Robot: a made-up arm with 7 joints.
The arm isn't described. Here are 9 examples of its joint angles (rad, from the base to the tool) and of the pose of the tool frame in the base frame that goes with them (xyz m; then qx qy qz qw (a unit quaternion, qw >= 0)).
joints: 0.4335 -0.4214 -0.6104 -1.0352 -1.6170 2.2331 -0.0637
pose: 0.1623 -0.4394 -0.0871 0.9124 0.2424 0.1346 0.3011
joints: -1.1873 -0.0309 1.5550 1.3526 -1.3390 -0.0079 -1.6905
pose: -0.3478 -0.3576 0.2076 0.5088 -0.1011 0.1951 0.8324
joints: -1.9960 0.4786 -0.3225 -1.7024 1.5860 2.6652 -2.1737
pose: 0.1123 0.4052 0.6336 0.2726 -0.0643 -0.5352 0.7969
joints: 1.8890 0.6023 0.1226 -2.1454 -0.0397 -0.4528 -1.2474
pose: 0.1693 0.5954 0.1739 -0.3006 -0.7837 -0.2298 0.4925
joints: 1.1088 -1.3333 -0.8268 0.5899 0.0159 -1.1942 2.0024
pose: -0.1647 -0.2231 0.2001 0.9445 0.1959 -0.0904 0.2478
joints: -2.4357 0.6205 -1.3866 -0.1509 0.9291 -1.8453 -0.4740
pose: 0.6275 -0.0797 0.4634 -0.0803 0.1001 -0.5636 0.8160
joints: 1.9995 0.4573 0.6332 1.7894 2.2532 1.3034 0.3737
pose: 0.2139 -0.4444 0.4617 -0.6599 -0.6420 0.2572 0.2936
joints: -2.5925 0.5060 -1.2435 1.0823 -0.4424 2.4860 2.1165
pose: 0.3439 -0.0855 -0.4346 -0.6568 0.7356 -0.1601 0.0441
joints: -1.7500 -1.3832 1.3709 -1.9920 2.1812 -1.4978 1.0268
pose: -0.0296 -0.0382 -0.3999 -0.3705 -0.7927 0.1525 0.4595
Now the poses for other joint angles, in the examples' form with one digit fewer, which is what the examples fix.
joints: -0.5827 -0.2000 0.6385 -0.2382 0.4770 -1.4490 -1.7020
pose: -0.206 -0.345 0.547 -0.312 -0.037 0.897 0.312
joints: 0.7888 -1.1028 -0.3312 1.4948 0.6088 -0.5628 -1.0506
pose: 0.043 -0.257 0.914 0.044 0.305 0.951 0.025
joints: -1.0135 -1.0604 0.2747 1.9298 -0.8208 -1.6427 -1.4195
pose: 0.895 -0.354 0.311 -0.291 -0.371 -0.722 0.507
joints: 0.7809 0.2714 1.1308 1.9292 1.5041 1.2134 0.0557
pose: 0.416 -0.152 0.235 -0.349 -0.264 0.303 0.847
